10 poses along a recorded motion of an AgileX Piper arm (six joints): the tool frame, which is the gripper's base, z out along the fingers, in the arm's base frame.
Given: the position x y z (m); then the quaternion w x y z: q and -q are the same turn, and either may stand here.
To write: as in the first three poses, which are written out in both.
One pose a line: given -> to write
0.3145 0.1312 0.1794 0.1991 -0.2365 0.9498 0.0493 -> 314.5 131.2 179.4 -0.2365 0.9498 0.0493 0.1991
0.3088 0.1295 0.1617 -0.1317 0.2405 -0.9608 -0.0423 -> 308.8 129.5 161.7 -0.2405 0.9608 0.0423 0.1317
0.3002 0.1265 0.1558 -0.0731 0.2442 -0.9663 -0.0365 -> 300.2 126.5 155.8 -0.2442 0.9663 0.0365 0.0731
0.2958 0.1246 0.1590 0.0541 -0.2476 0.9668 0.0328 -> 295.8 124.6 159.0 -0.2476 0.9668 0.0328 0.0541
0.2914 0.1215 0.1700 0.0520 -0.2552 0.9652 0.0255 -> 291.4 121.5 170.0 -0.2552 0.9652 0.0255 0.0520
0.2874 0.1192 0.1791 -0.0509 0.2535 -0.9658 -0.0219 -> 287.4 119.2 179.1 -0.2535 0.9658 0.0219 0.0509
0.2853 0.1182 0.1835 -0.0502 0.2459 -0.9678 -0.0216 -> 285.3 118.2 183.5 -0.2459 0.9678 0.0216 0.0502
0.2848 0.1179 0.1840 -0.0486 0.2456 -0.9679 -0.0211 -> 284.8 117.9 184.0 -0.2456 0.9679 0.0211 0.0486
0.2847 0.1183 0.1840 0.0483 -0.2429 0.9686 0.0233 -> 284.7 118.3 184.0 -0.2429 0.9686 0.0233 0.0483
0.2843 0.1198 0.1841 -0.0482 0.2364 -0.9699 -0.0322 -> 284.3 119.8 184.1 -0.2364 0.9699 0.0322 0.0482
